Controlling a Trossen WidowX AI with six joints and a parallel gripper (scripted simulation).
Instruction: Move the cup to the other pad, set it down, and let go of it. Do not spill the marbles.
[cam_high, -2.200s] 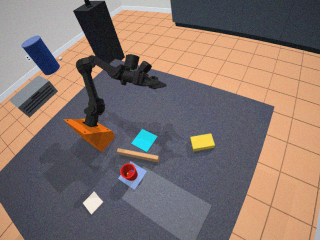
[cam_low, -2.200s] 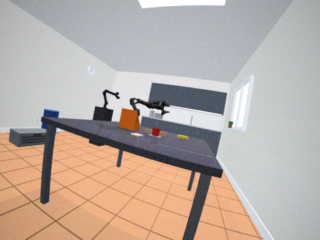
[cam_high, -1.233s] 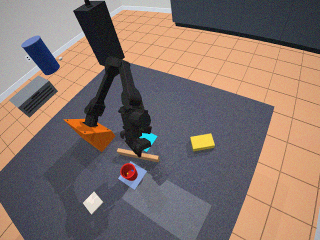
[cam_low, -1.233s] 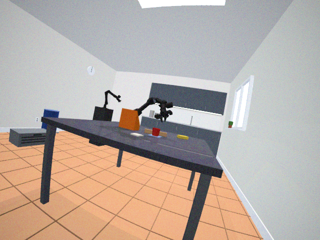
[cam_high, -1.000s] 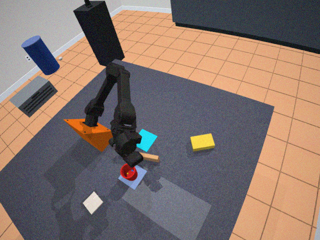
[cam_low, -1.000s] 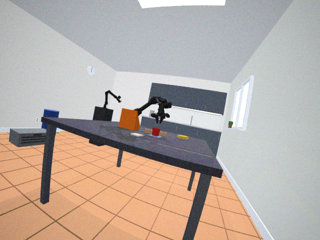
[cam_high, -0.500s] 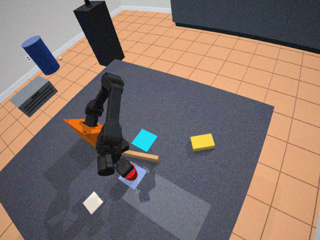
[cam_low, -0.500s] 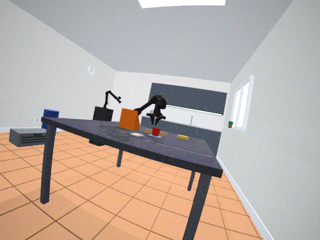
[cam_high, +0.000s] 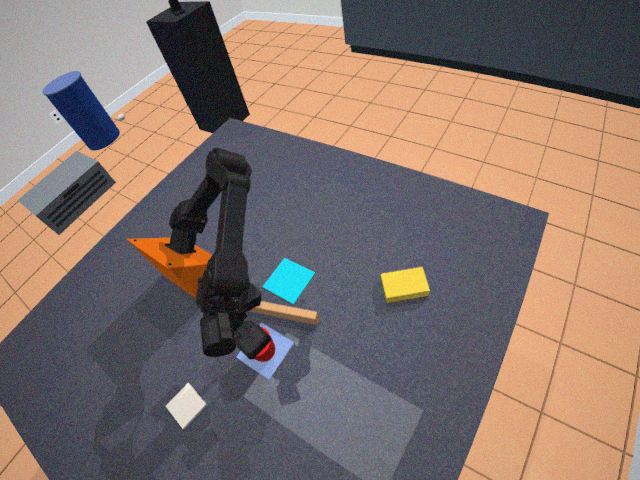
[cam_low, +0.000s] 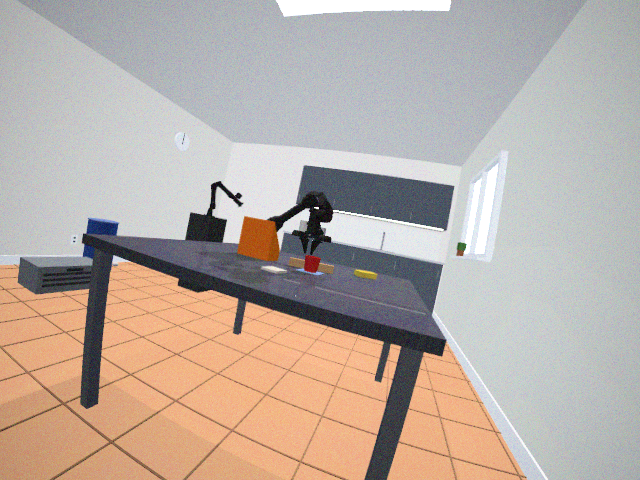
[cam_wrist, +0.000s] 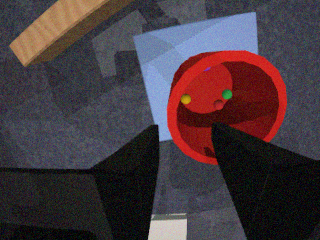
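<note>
My gripper tip is now 30 mm short of the red cup and 40 mm above it. Round my gripper tip: wooden bar (100 mm to the left, 70 mm below); pale blue pad (30 mm ahead, 90 mm below); cyan pad (30 mm behind, 200 mm to the left, 90 mm below).
</note>
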